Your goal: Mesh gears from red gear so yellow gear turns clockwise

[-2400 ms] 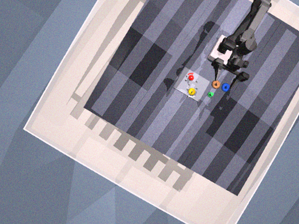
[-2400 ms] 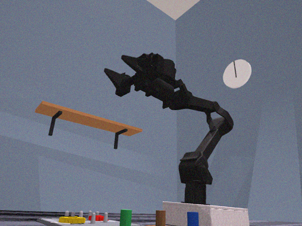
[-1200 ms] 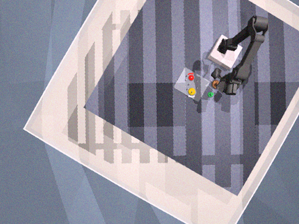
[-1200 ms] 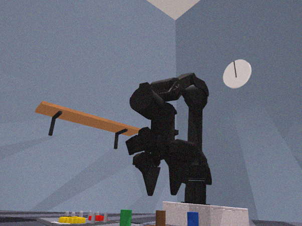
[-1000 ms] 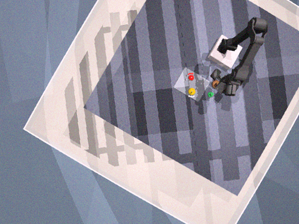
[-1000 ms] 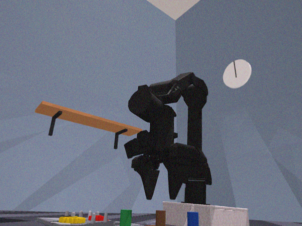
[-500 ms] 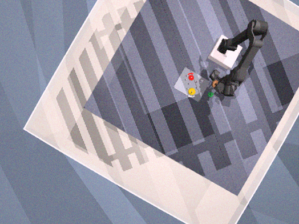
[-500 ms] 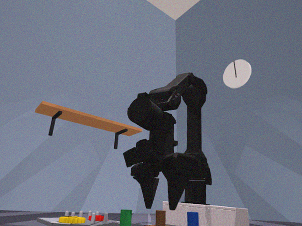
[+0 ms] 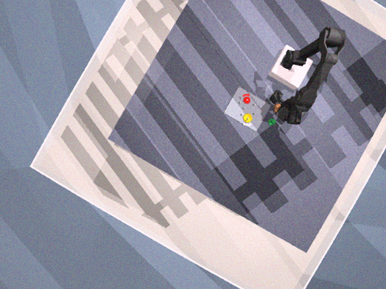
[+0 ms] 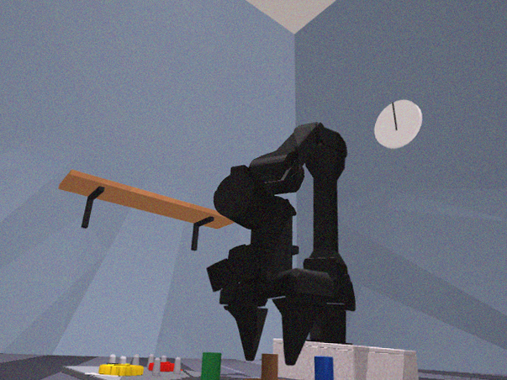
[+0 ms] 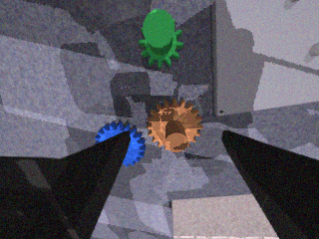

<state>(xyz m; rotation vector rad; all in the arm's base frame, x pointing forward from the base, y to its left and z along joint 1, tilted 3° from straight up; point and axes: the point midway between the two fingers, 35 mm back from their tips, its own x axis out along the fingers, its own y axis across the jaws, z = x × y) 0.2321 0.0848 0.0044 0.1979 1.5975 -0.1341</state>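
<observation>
The brown gear is 1 cm below my gripper tip. Round my gripper tip: blue gear: 1 cm behind, 7 cm to the left, 1 cm below; green gear: 8 cm ahead, 1 cm below; yellow gear: 13 cm ahead, 14 cm to the right, 1 cm below.
</observation>
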